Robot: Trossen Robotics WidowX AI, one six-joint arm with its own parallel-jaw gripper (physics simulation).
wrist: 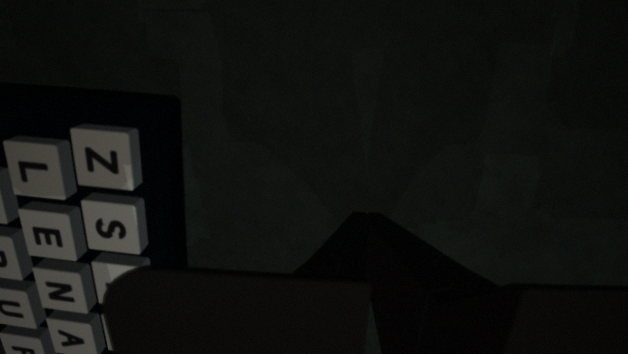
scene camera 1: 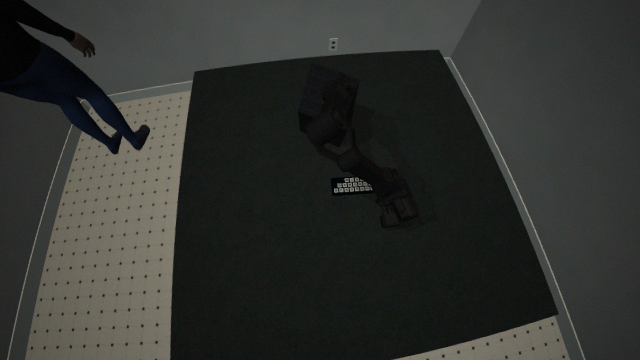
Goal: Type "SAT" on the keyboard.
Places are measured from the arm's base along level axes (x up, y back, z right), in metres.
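Where they show: gripper, fingertip midpoint: [wrist: 365, 226] [scene camera 1: 379, 207]; arm's base, origin of the base link: [scene camera 1: 341, 88].
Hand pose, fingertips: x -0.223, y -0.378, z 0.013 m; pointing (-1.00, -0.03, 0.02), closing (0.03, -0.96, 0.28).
Things, the pixels of their top centre, and the offset from my fingertips. Level surfaces: height alone.
- black keyboard, middle of its top: [scene camera 1: 358, 184] dx +0.018, dy +0.106, dz +0.031 m
- S key, middle of its top: [wrist: 110, 228] dx +0.018, dy +0.065, dz -0.025 m
- Z key, middle of its top: [wrist: 101, 160] dx +0.018, dy +0.059, dz -0.043 m
- N key, middle of its top: [wrist: 60, 291] dx +0.018, dy +0.091, dz -0.009 m
- dark table, its level: dx +0.000 m
The black keyboard [scene camera 1: 336, 183] [wrist: 162, 150] with white letter keys lies on the dark table, and the arm covers its right end in the scene view. In the wrist view, the S key [wrist: 114, 225] sits between the Z key [wrist: 105, 159] and a key partly hidden by the gripper. The A key [wrist: 72, 339] is at the bottom, below the N key [wrist: 61, 291]. A key marked T cannot be made out. My gripper [scene camera 1: 398, 214] [wrist: 365, 226] is shut and empty, with its tips together off the keyboard's edge, to the right of the S key in the wrist view.
The arm's base [scene camera 1: 320, 90] stands near the back of the dark table [scene camera 1: 250, 280]. A person [scene camera 1: 60, 90] in blue trousers is at the left, beside the table. Grey walls stand behind and at the right. The lighting is dim, and shadows fall around the arm.
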